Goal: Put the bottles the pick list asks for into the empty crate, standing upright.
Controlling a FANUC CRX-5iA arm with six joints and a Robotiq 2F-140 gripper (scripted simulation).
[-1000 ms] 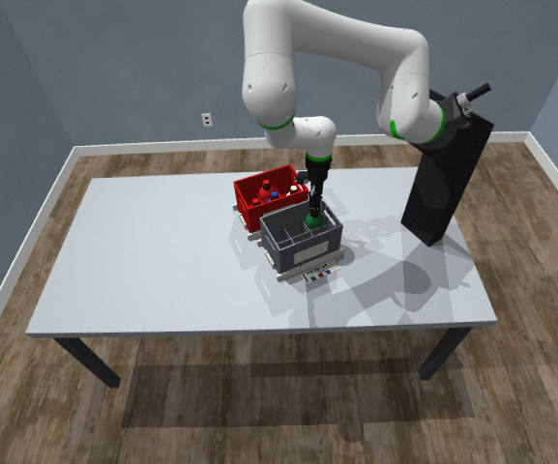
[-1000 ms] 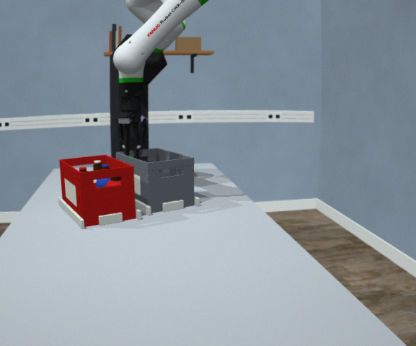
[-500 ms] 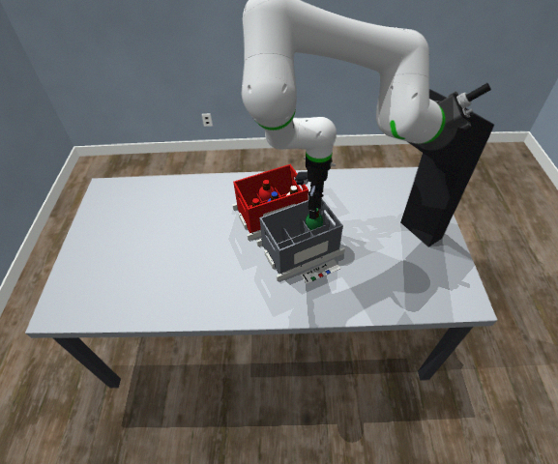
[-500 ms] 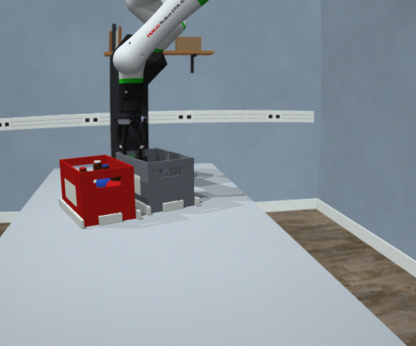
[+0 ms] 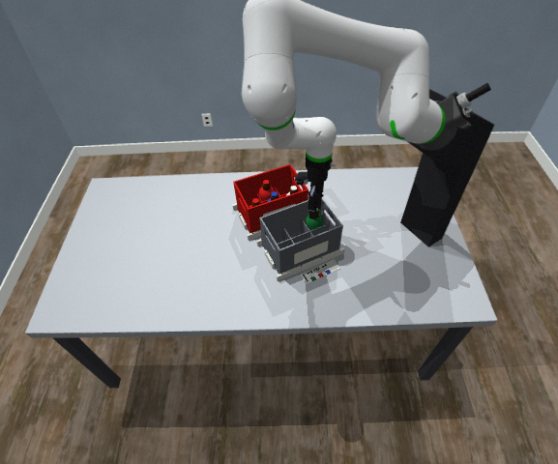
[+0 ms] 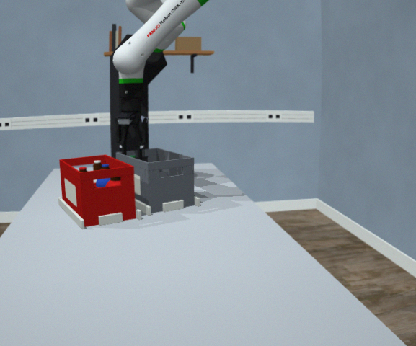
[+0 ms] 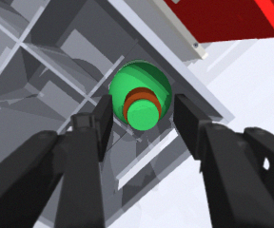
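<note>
Right now the red bottle is 250 mm ahead of my hand, 100 mm to the right of it and 80 mm below it. Also, from my hand: white-capped bottle 120 mm ahead, 100 mm to the right, 80 mm below; grey crate 30 mm ahead, 90 mm to the left, 90 mm below; green-label bottle 80 mm below.
</note>
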